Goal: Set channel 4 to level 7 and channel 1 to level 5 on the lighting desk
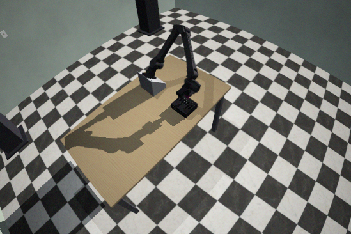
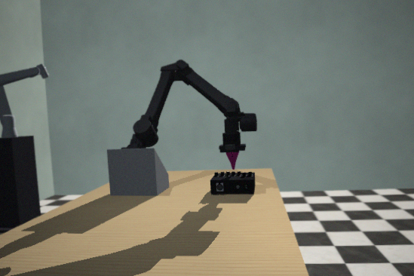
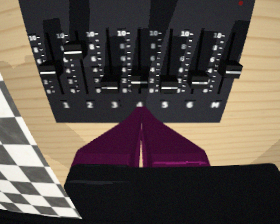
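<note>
My gripper is now 2 cm to the left of the channel 4 fader cap and 2 cm above it. The rest, counted from my hand: channel 1 fader cap (7 cm ahead, 3 cm to the right, 2 cm below); then channel 2 fader cap (4 cm ahead, 5 cm to the right, 2 cm below); then channel 3 fader cap (2 cm ahead, 2 cm to the right, 2 cm below).
</note>
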